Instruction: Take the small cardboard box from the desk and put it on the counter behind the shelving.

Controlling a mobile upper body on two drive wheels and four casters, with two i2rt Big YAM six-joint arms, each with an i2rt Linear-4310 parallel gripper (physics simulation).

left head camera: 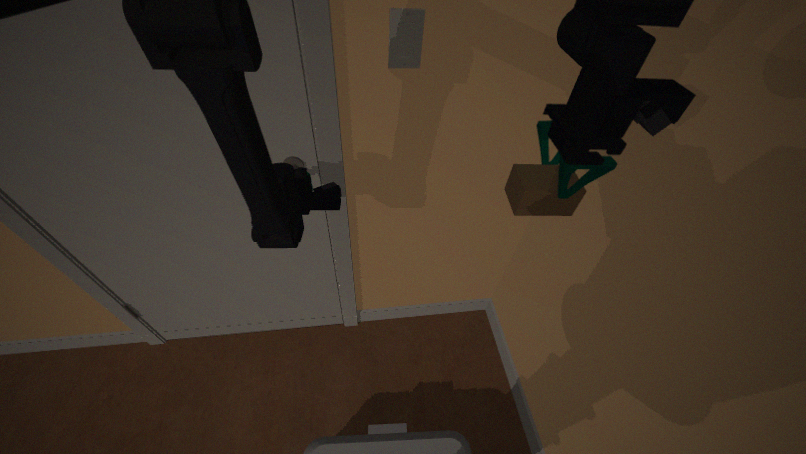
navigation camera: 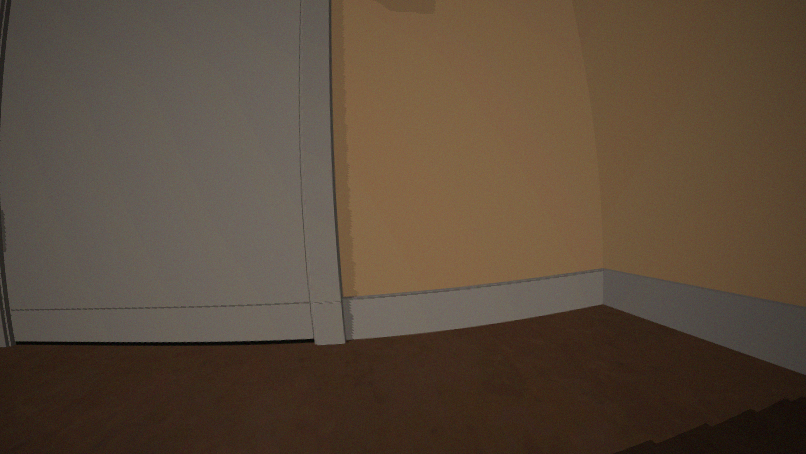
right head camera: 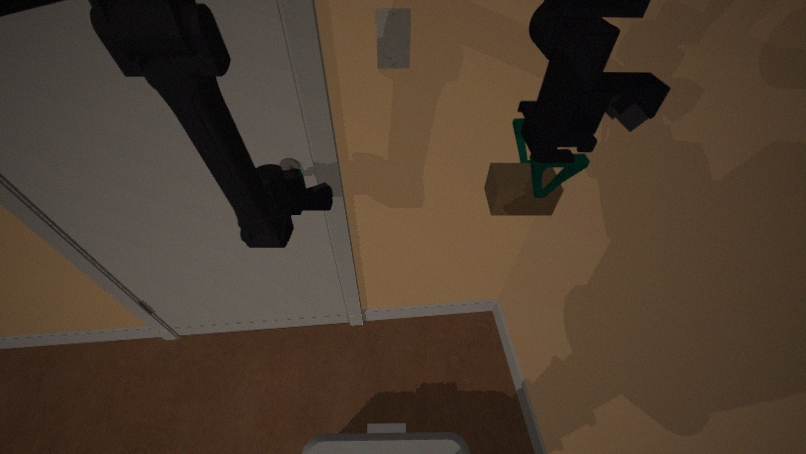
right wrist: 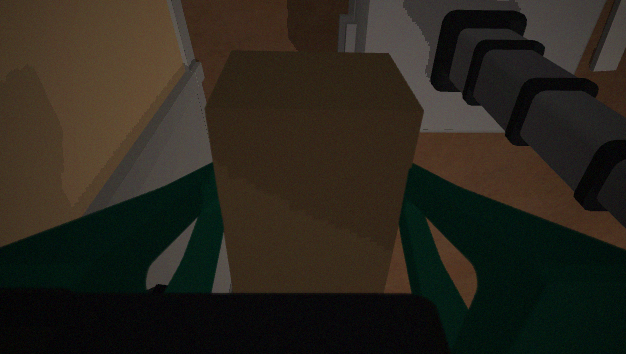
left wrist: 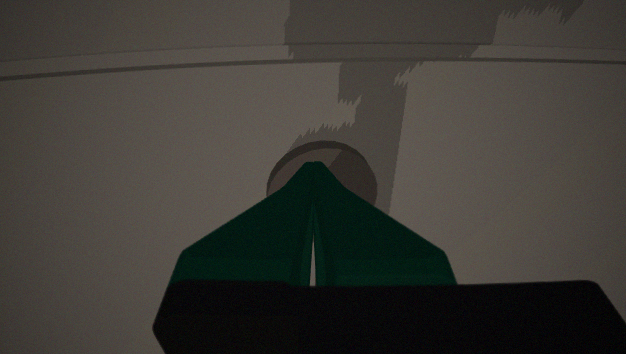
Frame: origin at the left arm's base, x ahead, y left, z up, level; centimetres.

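Seen in the pictures: left gripper, fingertip midpoint: (left head camera: 302, 168) (right head camera: 297, 169) (left wrist: 313, 176); right gripper, fingertip midpoint: (left head camera: 554, 184) (right head camera: 532, 183) (right wrist: 311, 175).
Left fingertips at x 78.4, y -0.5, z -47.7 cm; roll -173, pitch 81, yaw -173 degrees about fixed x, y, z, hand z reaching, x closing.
A point is followed by its place in that frame.
The small cardboard box (left head camera: 527, 194) @(x 43.6, y -40.1, z -24.3 cm) (right head camera: 507, 191) @(x 43.6, y -40.8, z -23.9 cm) (right wrist: 315, 130) @(x 46.5, y -47.9, z -23.6 cm) is a plain brown block held up in front of the yellow wall. My right gripper (left head camera: 549, 181) @(x 46.6, y -45.4, z -24.9 cm) (right head camera: 527, 180) @(x 46.6, y -45.4, z -24.9 cm) (right wrist: 311, 175) @(x 46.6, y -45.4, z -24.9 cm) is shut on it, with a green finger against each side. My left gripper (left wrist: 313, 176) @(x 78.4, y -0.5, z -47.7 cm) is shut and empty, its green fingertips together in front of the round door-handle plate (left wrist: 322, 151) @(x 80.5, y -0.3, z -48.5 cm) (left head camera: 293, 161) @(x 80.3, y 1.9, z -47.0 cm) (right head camera: 289, 162) @(x 80.3, y 1.9, z -46.9 cm). The fingers hide the lower part of that plate. In the head views the left arm hides most of the left fingers. The desk, the counter and the shelving do not show.
A grey door (left head camera: 186, 270) @(x 77.7, y 44.7, z -90.6 cm) (right head camera: 191, 270) @(x 77.6, y 45.9, z -91.4 cm) (navigation camera: 157, 169) @(x 79.1, y 27.8, z -102.9 cm) stands closed in front at the left. The yellow wall (navigation camera: 468, 169) @(x 86.2, y -38.4, z -106.9 cm) meets another wall in a corner at the right. A grey plate (left head camera: 406, 39) @(x 84.5, y -25.2, z -18.7 cm) (right head camera: 393, 39) @(x 84.5, y -25.2, z -18.7 cm) is on the wall beside the door frame (navigation camera: 321, 197) @(x 80.7, y -8.1, z -111.7 cm).
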